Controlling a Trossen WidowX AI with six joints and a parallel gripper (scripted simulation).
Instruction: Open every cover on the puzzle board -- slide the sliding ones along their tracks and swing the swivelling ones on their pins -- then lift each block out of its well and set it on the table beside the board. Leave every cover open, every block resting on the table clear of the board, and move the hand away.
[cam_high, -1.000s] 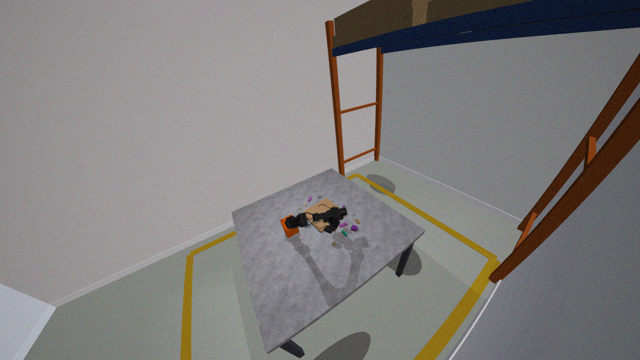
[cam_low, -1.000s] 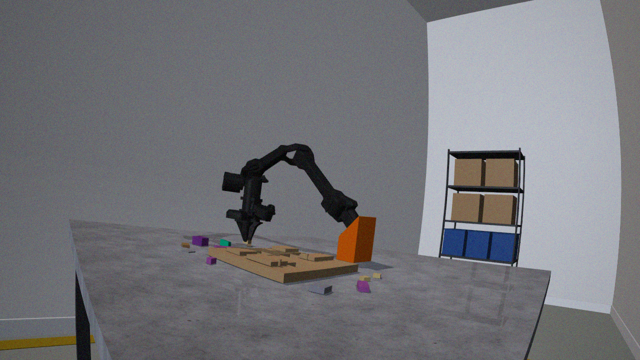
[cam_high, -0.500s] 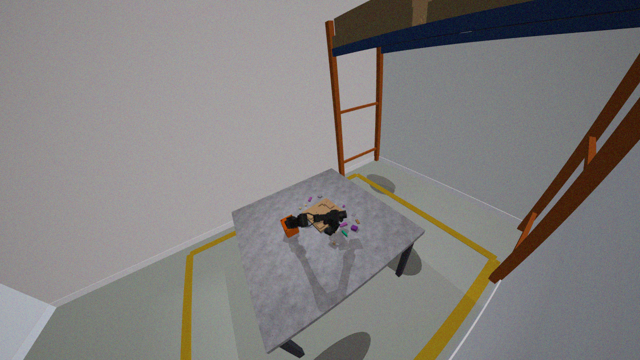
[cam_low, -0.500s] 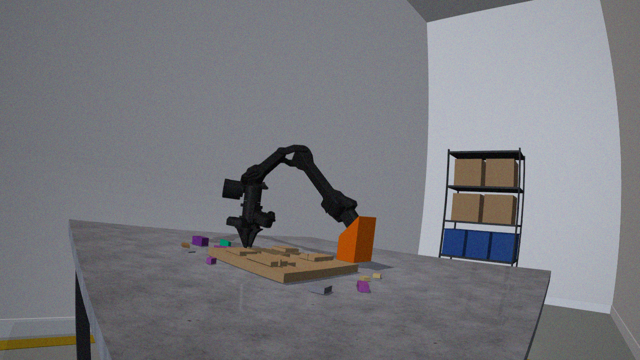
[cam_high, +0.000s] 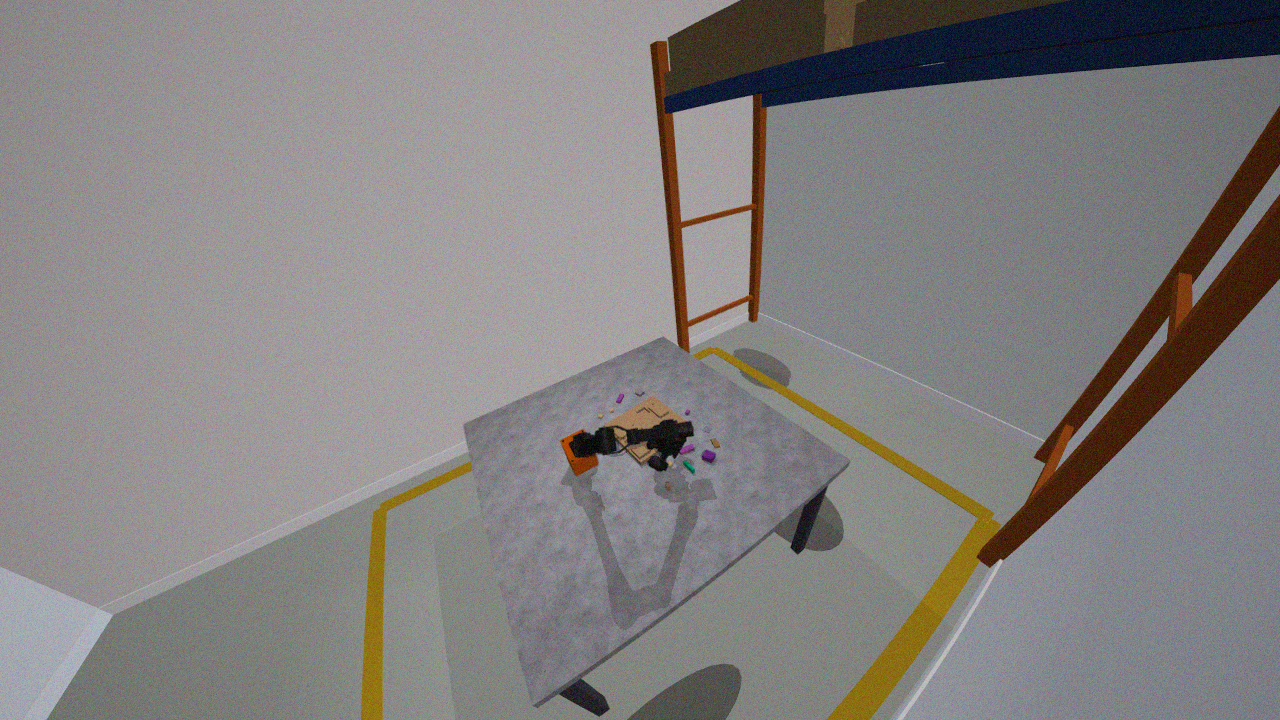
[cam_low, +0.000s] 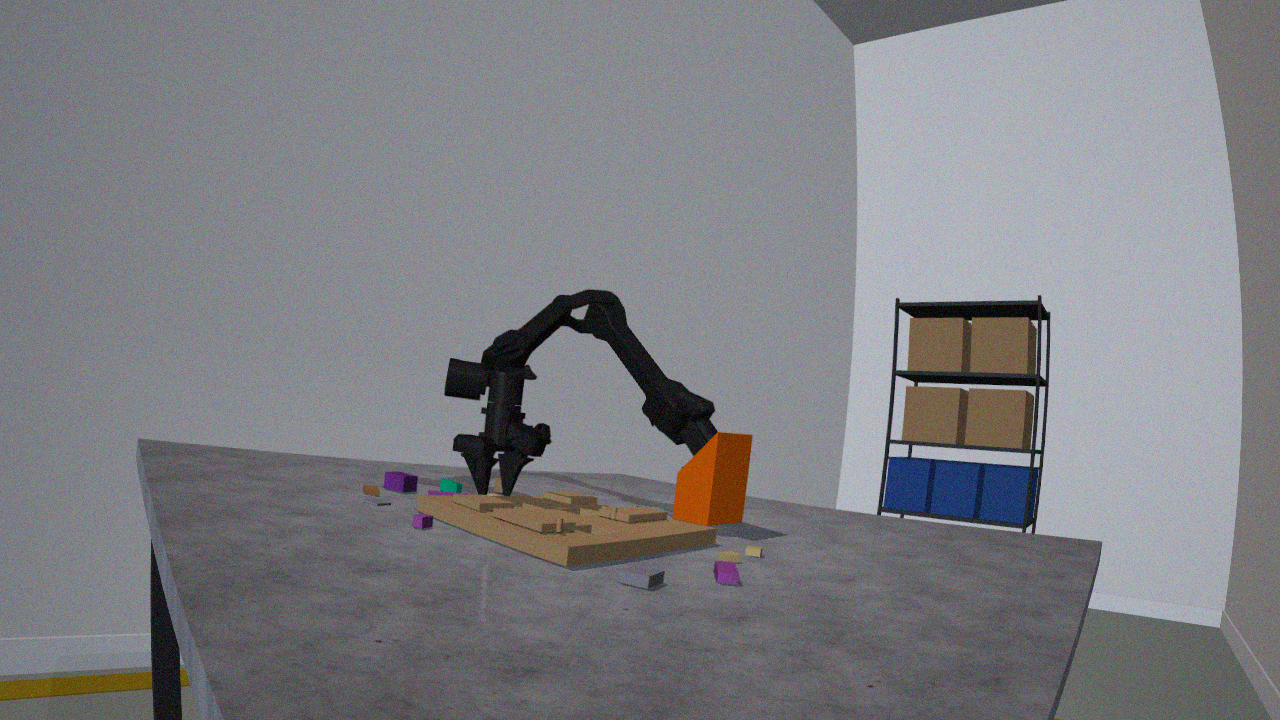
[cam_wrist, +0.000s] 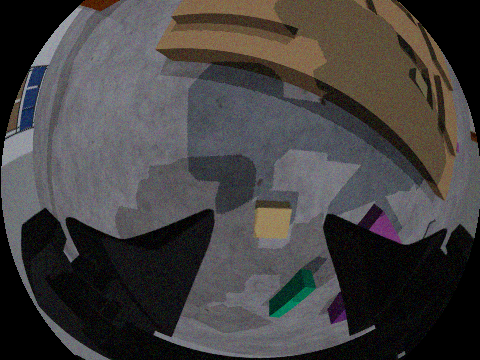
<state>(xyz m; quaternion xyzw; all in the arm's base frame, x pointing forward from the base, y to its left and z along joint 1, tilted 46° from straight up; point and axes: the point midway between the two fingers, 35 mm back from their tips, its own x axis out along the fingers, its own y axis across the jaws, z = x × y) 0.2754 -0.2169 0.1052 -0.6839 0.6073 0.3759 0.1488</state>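
My gripper tip is 210 mm to the right of the tan puzzle board, 40 mm short of it and 10 mm below it.
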